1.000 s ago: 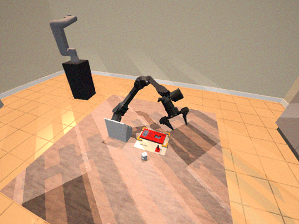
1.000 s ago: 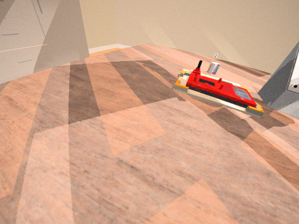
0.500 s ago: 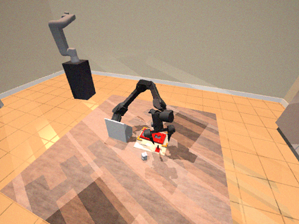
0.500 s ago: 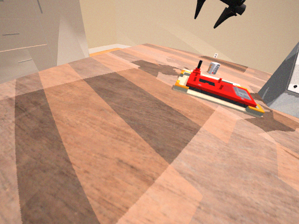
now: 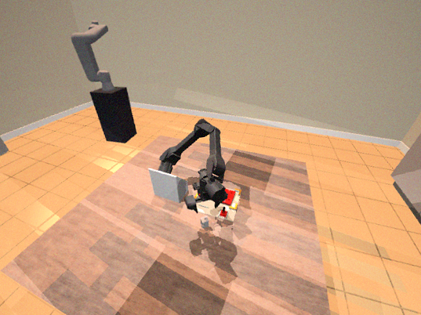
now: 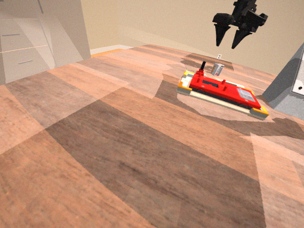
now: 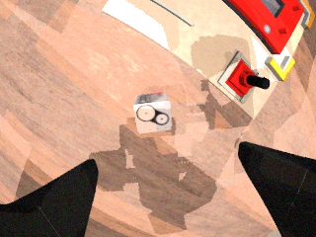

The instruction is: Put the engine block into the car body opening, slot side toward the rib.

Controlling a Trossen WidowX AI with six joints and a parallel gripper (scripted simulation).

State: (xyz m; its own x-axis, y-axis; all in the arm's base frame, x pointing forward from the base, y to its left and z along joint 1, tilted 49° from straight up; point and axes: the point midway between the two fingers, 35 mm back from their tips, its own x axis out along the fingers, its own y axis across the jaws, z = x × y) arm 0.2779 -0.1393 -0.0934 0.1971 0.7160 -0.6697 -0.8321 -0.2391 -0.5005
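My gripper tip is now 9 cm above the engine block, 1 cm to the left of it and 1 cm past it.
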